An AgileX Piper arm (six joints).
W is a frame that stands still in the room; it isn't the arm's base.
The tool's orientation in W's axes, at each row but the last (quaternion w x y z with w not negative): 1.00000 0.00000 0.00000 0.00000; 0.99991 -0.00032 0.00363 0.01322; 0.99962 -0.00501 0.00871 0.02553; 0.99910 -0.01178 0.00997 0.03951; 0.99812 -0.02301 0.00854 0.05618; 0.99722 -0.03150 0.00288 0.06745
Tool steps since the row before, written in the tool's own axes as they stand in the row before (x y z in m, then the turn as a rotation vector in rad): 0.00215 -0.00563 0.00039 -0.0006 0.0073 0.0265; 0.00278 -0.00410 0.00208 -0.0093 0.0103 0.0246; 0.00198 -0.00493 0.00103 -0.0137 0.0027 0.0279; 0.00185 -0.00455 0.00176 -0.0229 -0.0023 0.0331; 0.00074 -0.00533 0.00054 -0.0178 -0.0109 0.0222; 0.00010 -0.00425 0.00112 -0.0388 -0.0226 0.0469
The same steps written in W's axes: 0.00215 -0.00563 0.00039 -0.0006 0.0073 0.0265; 0.00290 -0.00402 0.00206 -0.0094 0.0101 0.0247; 0.00225 -0.00481 0.00104 -0.0133 0.0023 0.0281; 0.00224 -0.00435 0.00182 -0.0220 -0.0033 0.0336; 0.00134 -0.00518 0.00076 -0.0161 -0.0118 0.0230; 0.00067 -0.00412 0.00138 -0.0353 -0.0246 0.0486
